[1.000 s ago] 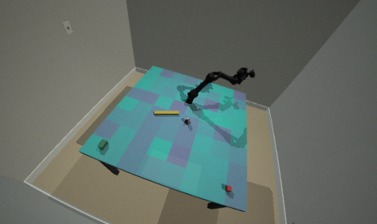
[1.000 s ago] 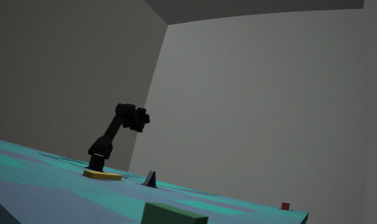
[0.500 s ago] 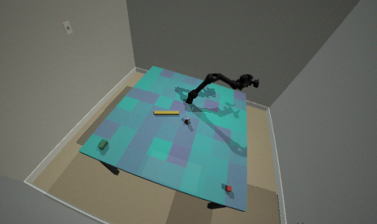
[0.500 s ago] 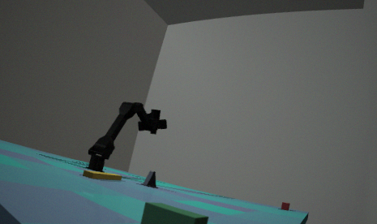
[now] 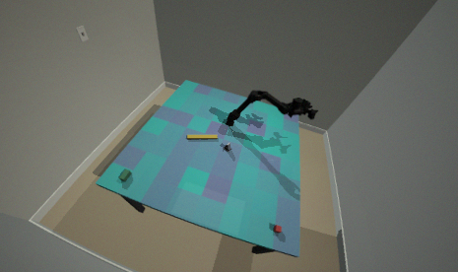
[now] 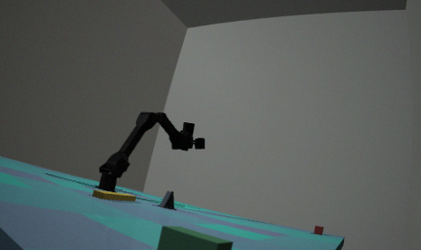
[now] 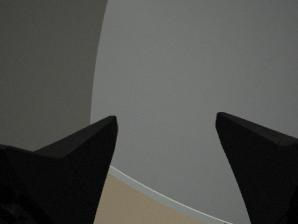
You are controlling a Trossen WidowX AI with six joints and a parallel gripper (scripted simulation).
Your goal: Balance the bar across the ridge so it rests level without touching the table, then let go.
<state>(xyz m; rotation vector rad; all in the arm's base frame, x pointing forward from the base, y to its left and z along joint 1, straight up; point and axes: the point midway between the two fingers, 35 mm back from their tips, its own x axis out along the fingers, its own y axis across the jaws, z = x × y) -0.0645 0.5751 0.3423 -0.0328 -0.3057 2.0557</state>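
The yellow bar lies 330 mm ahead of my gripper tip, 770 mm to the right of it and 340 mm below it. Also, from my gripper tip: green block 820 mm ahead, 1110 mm to the right, 330 mm below; then small red cube 820 mm ahead, 110 mm to the right, 330 mm below.
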